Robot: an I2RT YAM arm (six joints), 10 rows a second.
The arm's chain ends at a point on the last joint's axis. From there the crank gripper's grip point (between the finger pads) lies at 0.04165 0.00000 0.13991 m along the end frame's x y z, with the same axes.
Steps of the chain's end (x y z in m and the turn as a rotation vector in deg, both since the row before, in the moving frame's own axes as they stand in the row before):
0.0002, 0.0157, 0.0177, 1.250, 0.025, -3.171
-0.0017, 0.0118, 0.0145, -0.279, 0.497, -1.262
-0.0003, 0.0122, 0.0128, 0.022, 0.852, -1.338
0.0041, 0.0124, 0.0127, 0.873, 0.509, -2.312
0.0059, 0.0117, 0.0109, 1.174, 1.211, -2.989
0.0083, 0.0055, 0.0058, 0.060, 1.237, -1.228
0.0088, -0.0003, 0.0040, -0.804, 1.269, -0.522
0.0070, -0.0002, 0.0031, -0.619, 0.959, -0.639
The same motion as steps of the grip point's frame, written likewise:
0.0001, 0.0103, 0.0176, 1.250, 0.025, -3.171
-0.0005, 0.0115, 0.0141, -0.279, 0.497, -1.262
0.0018, 0.0111, 0.0122, 0.022, 0.852, -1.338
0.0053, 0.0086, 0.0123, 0.873, 0.509, -2.312
0.0087, 0.0066, 0.0099, 1.174, 1.211, -2.989
0.0113, 0.0044, 0.0049, 0.060, 1.237, -1.228
0.0119, 0.0013, 0.0030, -0.804, 1.269, -0.522
0.0093, 0.0008, 0.0024, -0.619, 0.959, -0.639

